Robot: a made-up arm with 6 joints. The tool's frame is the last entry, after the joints.
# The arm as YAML. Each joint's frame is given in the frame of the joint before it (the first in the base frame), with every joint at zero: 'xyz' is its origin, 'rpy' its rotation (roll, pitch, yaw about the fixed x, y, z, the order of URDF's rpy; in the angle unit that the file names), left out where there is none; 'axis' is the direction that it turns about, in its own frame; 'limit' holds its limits. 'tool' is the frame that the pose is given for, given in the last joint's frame.
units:
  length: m
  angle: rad
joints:
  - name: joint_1
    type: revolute
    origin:
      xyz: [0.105, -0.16, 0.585]
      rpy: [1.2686, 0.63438, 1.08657]
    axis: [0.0, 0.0, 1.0]
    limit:
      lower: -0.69
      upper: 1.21
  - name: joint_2
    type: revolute
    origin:
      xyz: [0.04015, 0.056, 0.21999]
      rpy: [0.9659, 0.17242, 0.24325]
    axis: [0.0, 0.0, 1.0]
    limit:
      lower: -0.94
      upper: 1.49
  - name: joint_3
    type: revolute
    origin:
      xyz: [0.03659, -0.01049, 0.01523]
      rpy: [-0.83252, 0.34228, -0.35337]
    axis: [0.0, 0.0, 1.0]
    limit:
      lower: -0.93
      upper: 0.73
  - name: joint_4
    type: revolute
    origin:
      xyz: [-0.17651, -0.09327, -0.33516]
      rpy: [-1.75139, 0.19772, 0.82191]
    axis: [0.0, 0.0, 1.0]
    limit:
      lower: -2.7
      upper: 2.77
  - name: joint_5
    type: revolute
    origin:
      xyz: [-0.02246, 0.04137, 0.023]
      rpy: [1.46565, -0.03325, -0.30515]
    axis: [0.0, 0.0, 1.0]
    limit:
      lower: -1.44
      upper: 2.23
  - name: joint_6
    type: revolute
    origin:
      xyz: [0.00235, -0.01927, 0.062]
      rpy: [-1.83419, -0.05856, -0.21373]
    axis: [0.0, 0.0, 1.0]
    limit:
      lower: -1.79
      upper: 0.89
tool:
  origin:
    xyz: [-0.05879, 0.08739, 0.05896]
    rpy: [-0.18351, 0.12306, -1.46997]
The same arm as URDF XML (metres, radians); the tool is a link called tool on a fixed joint. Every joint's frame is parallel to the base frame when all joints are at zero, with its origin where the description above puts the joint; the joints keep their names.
<robot name="arm">
  <link name="base"/>
  <link name="link1"/>
  <link name="link2"/>
  <link name="link3"/>
  <link name="link4"/>
  <link name="link5"/>
  <link name="link6"/>
  <link name="tool"/>
  <joint name="joint_1" type="revolute">
    <parent link="base"/>
    <child link="link1"/>
    <origin xyz="0.105 -0.16 0.585"/>
    <axis xyz="0.927045 -0.288314 0.239712"/>
    <limit lower="-0.69" upper="1.21"/>
  </joint>
  <joint name="joint_2" type="revolute">
    <parent link="link1"/>
    <child link="link2"/>
    <origin xyz="0.219 0.001 0.072"/>
    <axis xyz="0.62916 -0.448171 -0.635059"/>
    <limit lower="-0.94" upper="1.49"/>
  </joint>
  <joint name="joint_3" type="revolute">
    <parent link="link2"/>
    <child link="link3"/>
    <origin xyz="0.009 0.024 -0.032"/>
    <axis xyz="0.954785 0.215697 -0.204597"/>
    <limit lower="-0.93" upper="0.73"/>
  </joint>
  <joint name="joint_4" type="revolute">
    <parent link="link3"/>
    <child link="link4"/>
    <origin xyz="-0.28 -0.267 0.05"/>
    <axis xyz="0.104898 -0.43049 0.896479"/>
    <limit lower="-2.7" upper="2.77"/>
  </joint>
  <joint name="joint_5" type="revolute">
    <parent link="link4"/>
    <child link="link5"/>
    <origin xyz="-0.03 -0.042 0.009"/>
    <axis xyz="1 0 0"/>
    <limit lower="-1.44" upper="2.23"/>
  </joint>
  <joint name="joint_6" type="revolute">
    <parent link="link5"/>
    <child link="link6"/>
    <origin xyz="0.062 0.011 -0.016"/>
    <axis xyz="-0.259908 -0.240407 0.935228"/>
    <limit lower="-1.79" upper="0.89"/>
  </joint>
  <joint name="tool_fixed" type="fixed">
    <parent link="link6"/>
    <child link="tool"/>
    <origin xyz="-0.103 -0.06 0.019" rpy="0.0601 -0.1453 0.004"/>
  </joint>
</robot>

